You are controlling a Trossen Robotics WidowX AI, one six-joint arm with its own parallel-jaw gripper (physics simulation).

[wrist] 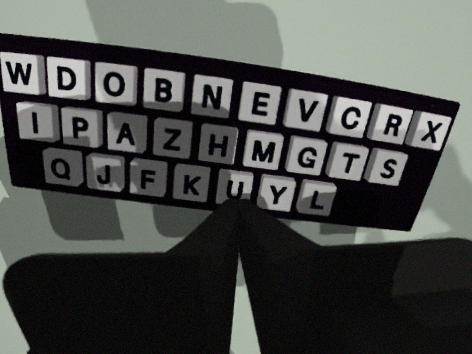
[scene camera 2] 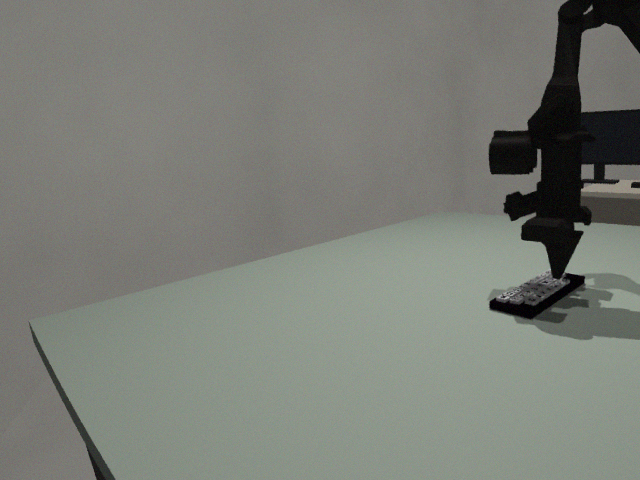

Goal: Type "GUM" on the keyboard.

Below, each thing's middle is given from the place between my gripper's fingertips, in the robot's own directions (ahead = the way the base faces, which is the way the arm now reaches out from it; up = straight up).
My hand is 20 mm short of the black keyboard [scene camera 2: 529,299] and 20 mm above it.
